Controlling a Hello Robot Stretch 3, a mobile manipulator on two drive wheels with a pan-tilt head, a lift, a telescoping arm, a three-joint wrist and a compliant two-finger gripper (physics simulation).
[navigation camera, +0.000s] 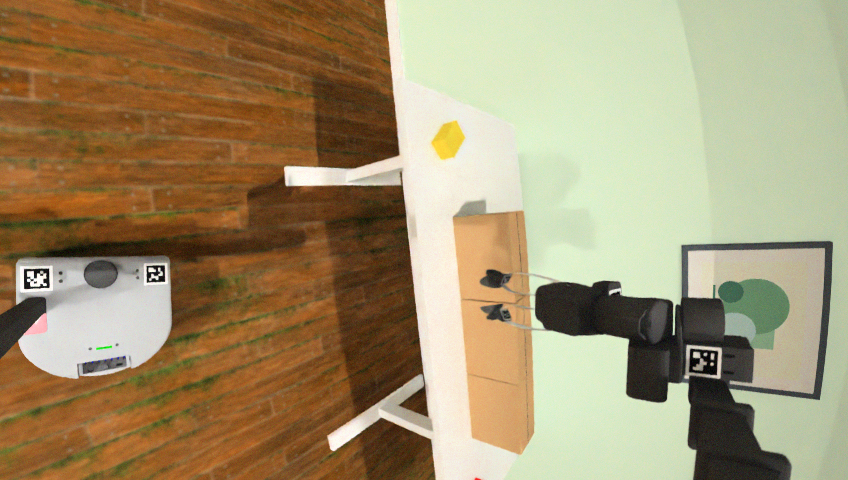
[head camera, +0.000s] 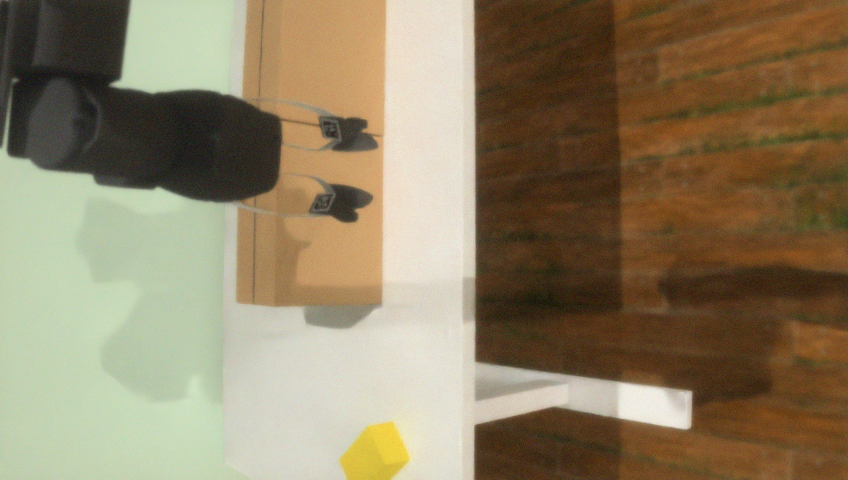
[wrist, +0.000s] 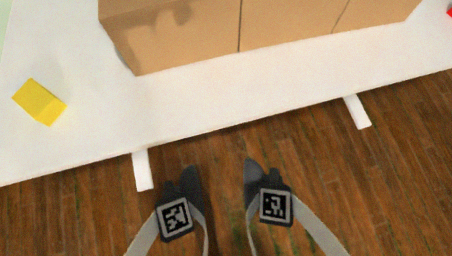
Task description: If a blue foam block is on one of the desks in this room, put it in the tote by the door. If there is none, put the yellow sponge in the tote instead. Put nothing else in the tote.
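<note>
The yellow sponge (head camera: 376,453) (navigation camera: 448,140) (wrist: 39,102) lies on the white desk (head camera: 333,380) (navigation camera: 428,196) (wrist: 200,105) near one end, beside the cardboard boxes and apart from them. My gripper (head camera: 357,170) (navigation camera: 493,295) (wrist: 222,179) is open with no object between its fingers. In the head and navigation views it shows in front of the cardboard boxes, away from the sponge. No blue foam block shows in these views, and the space behind the boxes is partly hidden. The tote and the door do not show.
Several cardboard boxes (head camera: 330,226) (navigation camera: 490,350) (wrist: 185,45) stand in a row on the desk along the green wall (head camera: 166,333) (navigation camera: 595,118). Part of a red object (navigation camera: 478,478) (wrist: 450,12) shows past their other end. White desk legs (head camera: 648,404) (navigation camera: 315,176) (wrist: 142,170) stand on the wooden floor. A framed picture (navigation camera: 827,321) hangs on the wall.
</note>
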